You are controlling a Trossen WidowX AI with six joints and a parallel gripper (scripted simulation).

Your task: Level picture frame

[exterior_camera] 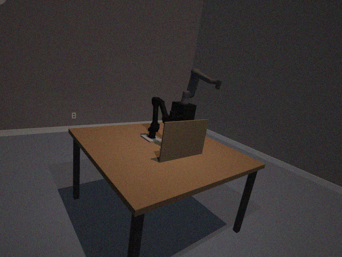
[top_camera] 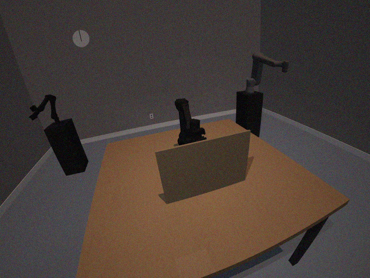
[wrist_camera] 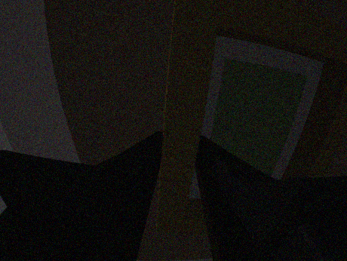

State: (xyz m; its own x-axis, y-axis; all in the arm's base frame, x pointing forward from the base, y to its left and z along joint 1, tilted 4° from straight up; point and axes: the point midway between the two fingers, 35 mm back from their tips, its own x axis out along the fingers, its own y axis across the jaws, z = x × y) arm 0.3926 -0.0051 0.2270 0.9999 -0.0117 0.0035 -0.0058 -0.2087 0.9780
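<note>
The picture frame is 5 cm below my gripper tip, 1 cm to the left of it and 1 cm ahead of it. Round my gripper tip: wall panel (7 cm below, 2 cm ahead, 1 cm to the right).
</note>
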